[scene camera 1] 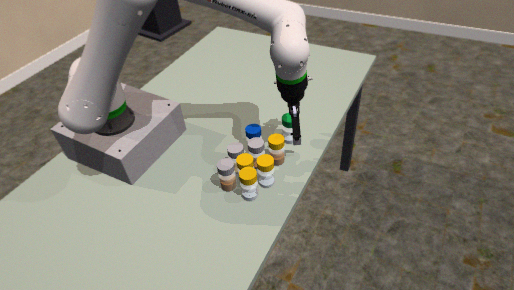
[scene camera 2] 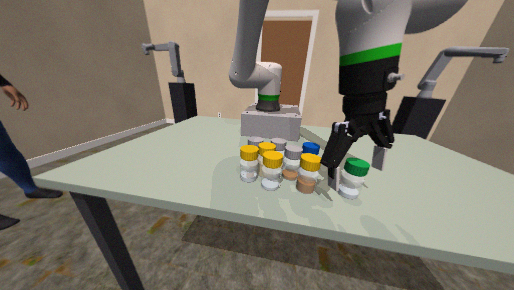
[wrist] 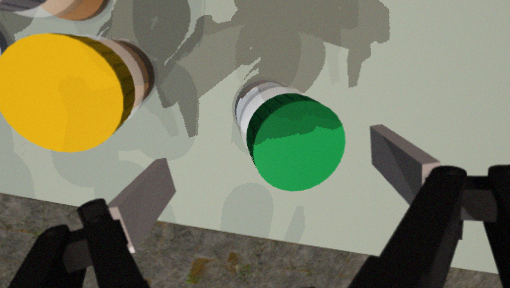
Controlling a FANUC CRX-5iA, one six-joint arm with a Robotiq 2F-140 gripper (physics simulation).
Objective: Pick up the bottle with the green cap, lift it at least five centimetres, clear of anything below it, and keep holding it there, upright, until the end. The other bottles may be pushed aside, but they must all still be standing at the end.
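Frame: origin at the arm's base, x back, y right, z up, level; centimetres.
Seen in the pictures: gripper, fingertip midpoint: (scene camera 2: 356, 177) (wrist: 267, 160); arm's base at its link origin: (scene camera 1: 113, 121) (scene camera 2: 267, 108).
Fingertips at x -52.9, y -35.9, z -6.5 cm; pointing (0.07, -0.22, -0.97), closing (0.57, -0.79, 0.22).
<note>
Pixels of each thing's top centre, then the offset from my fingertips to it. Level surfaces: height alone.
- green-capped bottle at its top centre: (wrist: 300, 148) (scene camera 2: 357, 162) (scene camera 1: 289, 117) dx +2.4, dy -0.1, dz +3.3 cm
- nearest yellow-capped bottle at its top centre: (wrist: 60, 96) (scene camera 2: 311, 157) (scene camera 1: 276, 138) dx +0.4, dy +11.8, dz +3.3 cm
- blue-capped bottle at its top centre: (scene camera 1: 253, 128) (scene camera 2: 311, 145) dx +10.0, dy +11.4, dz +3.3 cm
- table at its surface level: dz -7.2 cm
The green-capped bottle (scene camera 1: 288, 120) (scene camera 2: 356, 167) (wrist: 300, 150) stands upright on the table near its edge. My gripper (scene camera 1: 296, 140) (scene camera 2: 358, 175) (wrist: 267, 160) points down and is open wide. In the wrist view the green cap lies between the two fingertips, with a gap on each side, nearer the right finger. Nothing is gripped. The nearest yellow-capped bottle (scene camera 1: 276, 142) (scene camera 2: 310, 162) (wrist: 60, 95) stands upright outside the left finger. In scene camera 1 a finger hides part of the green-capped bottle.
More yellow-capped bottles (scene camera 1: 248, 176) (scene camera 2: 272, 160), several grey-capped bottles (scene camera 1: 226, 167) (scene camera 2: 293, 152) and a blue-capped bottle (scene camera 1: 253, 131) (scene camera 2: 311, 149) stand upright in a group on the finger's other side. The table (scene camera 1: 100, 230) (scene camera 2: 150, 175) (wrist: 450, 75) ends close by the bottles.
</note>
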